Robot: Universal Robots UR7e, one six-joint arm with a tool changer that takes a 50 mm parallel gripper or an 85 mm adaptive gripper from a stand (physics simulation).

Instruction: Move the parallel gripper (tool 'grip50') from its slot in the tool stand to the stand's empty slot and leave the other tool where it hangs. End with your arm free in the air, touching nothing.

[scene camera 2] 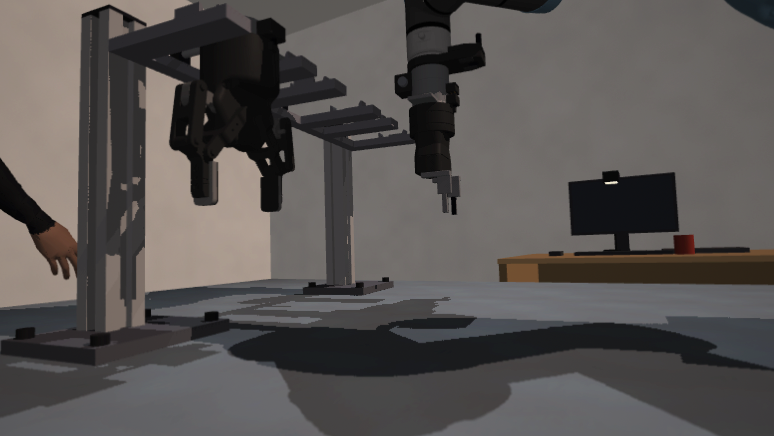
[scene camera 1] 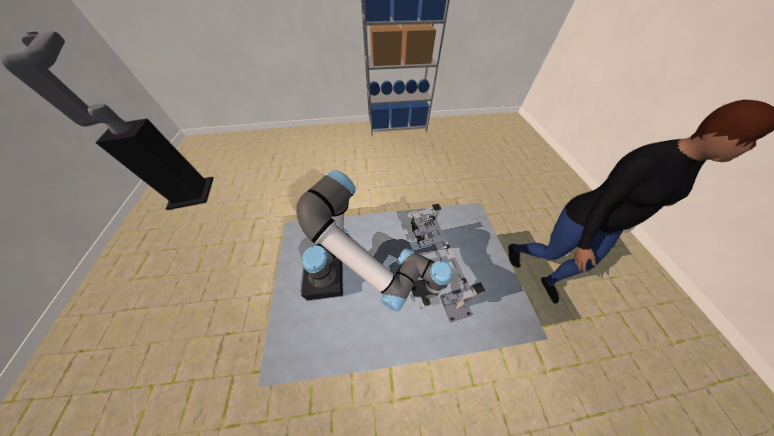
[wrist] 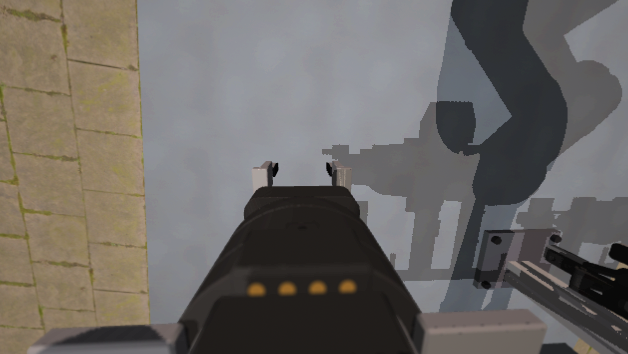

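Pixels of known places: hand, its tool point: (scene camera 2: 430, 98); arm's base, origin of its link: (scene camera 1: 323, 274).
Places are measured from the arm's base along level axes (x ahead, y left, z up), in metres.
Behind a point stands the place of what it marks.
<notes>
The parallel gripper (scene camera 2: 449, 203) (wrist: 302, 171) is mounted on my arm and points down. Its fingers stand apart with nothing between them. In the scene camera 2 view it hangs in the air beside the far end of the tool stand (scene camera 1: 457, 311) @[z -0.084, x 0.662, y -0.365 m] (scene camera 2: 111, 189) @[z 0.045, x 0.665, y 0.141 m] (wrist: 525, 252) @[z -0.084, x 0.647, y 0.136 m]; whether it touches a prong cannot be told there. In the wrist view no slot prongs show beside its body. The black adaptive gripper (scene camera 2: 238, 67) hangs in the stand's near slot. Grey slot prongs (scene camera 2: 342, 117) @[z 0.174, x 0.574, y -0.145 m] toward the far post hold no tool. My wrist hides part of the stand in the scene camera 1 view.
A person (scene camera 1: 639, 178) stands close to the mat's edge on the stand's side; a hand (scene camera 2: 56, 246) shows behind the near post. The robot base (scene camera 1: 322, 287) @[z 0.015, x -0.007, y -0.077 m] is on the mat (scene camera 1: 335, 346) @[z -0.096, x 0.003, y -0.350 m]. A desk (scene camera 2: 639, 268) with a monitor (scene camera 2: 622, 203) stands in the background.
</notes>
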